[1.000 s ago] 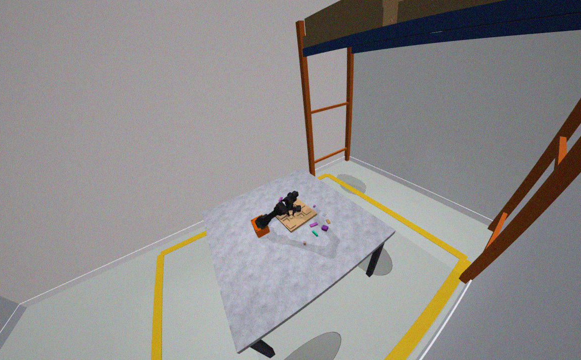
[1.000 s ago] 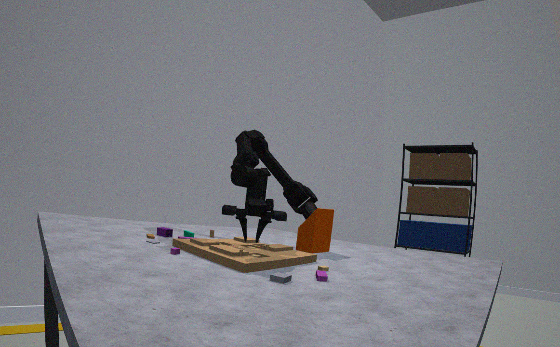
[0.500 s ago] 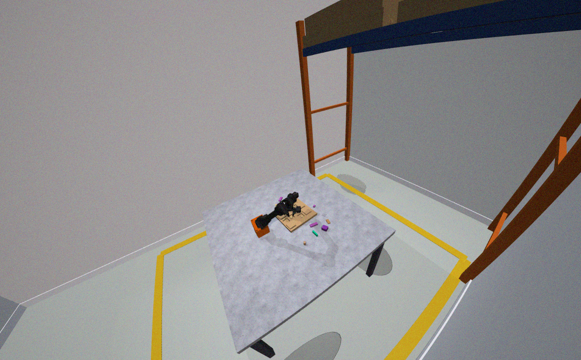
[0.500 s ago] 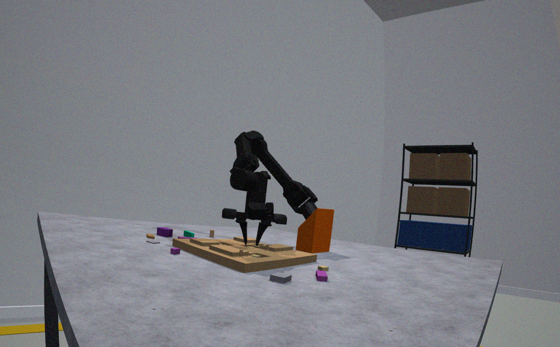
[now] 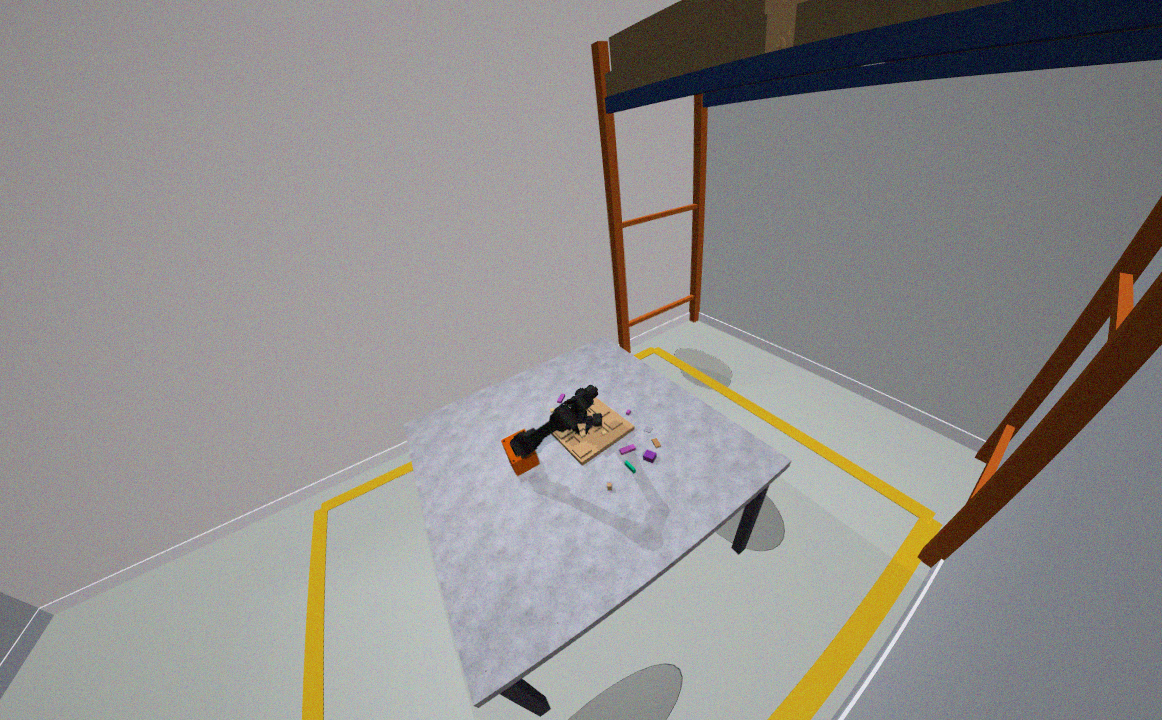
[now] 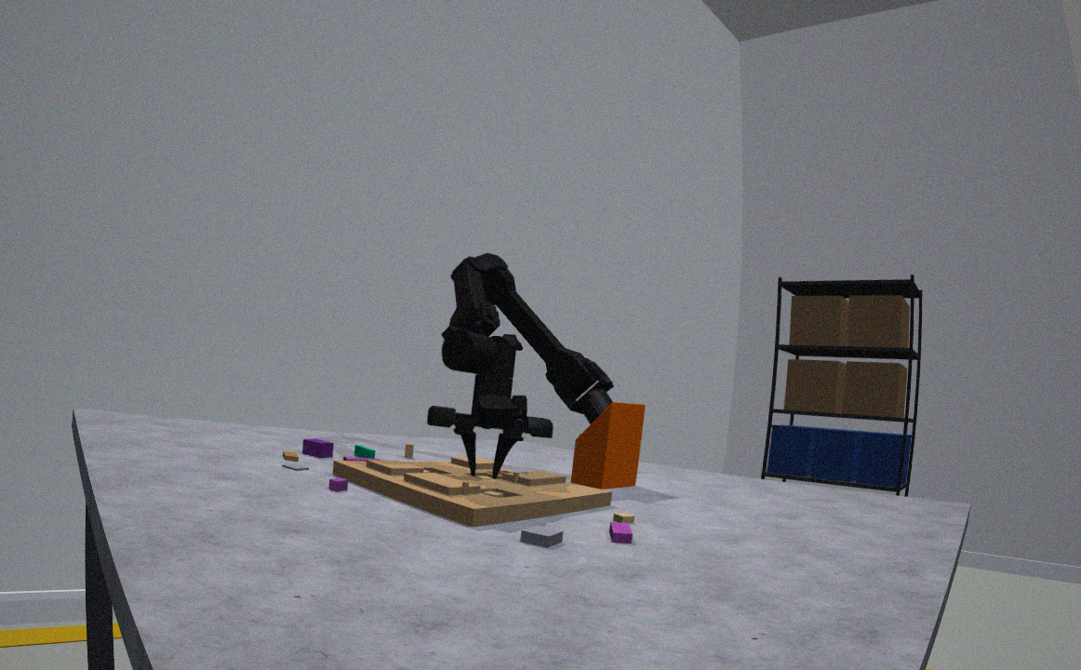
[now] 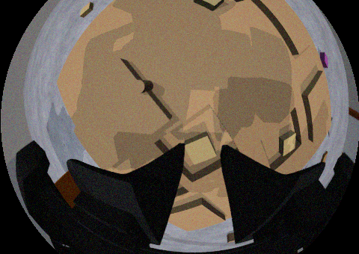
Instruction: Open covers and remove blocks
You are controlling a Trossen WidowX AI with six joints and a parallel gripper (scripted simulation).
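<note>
Now: the tan puzzle board 40 mm ahead of my gripper tip and 10 mm to the left of it.
</note>
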